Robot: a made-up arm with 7 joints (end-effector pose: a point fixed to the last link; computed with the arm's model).
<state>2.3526 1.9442 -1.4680 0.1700 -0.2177 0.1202 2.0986</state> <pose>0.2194 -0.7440 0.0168 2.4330 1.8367 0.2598</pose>
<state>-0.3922 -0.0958 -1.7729 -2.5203 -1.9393 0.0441 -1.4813</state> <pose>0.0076 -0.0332 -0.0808 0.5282 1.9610 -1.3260</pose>
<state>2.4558 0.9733 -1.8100 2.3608 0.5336 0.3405 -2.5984</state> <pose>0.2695 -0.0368 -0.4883 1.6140 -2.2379 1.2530</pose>
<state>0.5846 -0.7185 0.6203 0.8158 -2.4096 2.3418 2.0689</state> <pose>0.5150 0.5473 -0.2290 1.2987 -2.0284 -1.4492</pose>
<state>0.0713 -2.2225 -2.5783 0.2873 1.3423 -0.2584 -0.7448</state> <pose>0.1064 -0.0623 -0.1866 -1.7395 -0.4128 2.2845</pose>
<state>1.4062 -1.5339 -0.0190 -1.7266 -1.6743 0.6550 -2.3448</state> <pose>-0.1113 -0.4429 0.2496 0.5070 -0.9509 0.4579</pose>
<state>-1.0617 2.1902 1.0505 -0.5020 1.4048 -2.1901 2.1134</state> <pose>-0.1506 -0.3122 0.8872 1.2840 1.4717 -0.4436</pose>
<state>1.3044 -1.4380 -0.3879 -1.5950 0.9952 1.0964 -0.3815</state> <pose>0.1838 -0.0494 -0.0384 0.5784 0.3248 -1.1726</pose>
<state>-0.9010 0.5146 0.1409 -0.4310 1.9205 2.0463 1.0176</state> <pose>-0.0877 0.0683 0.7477 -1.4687 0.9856 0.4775</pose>
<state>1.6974 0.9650 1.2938 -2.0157 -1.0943 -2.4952 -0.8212</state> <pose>0.3583 -0.0028 0.3364 1.1754 -0.8941 0.9371</pose>
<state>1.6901 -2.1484 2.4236 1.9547 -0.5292 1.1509 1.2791</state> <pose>0.2320 -0.4386 0.7907 1.7598 1.3855 -0.8366</pose>
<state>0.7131 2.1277 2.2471 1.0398 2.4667 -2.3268 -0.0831</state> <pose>0.2468 0.3397 0.4519 0.4443 -1.2392 1.8454</pose>
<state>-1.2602 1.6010 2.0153 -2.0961 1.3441 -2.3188 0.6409</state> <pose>0.0680 0.2061 -0.0371 1.4077 -0.1776 1.3540</pose>
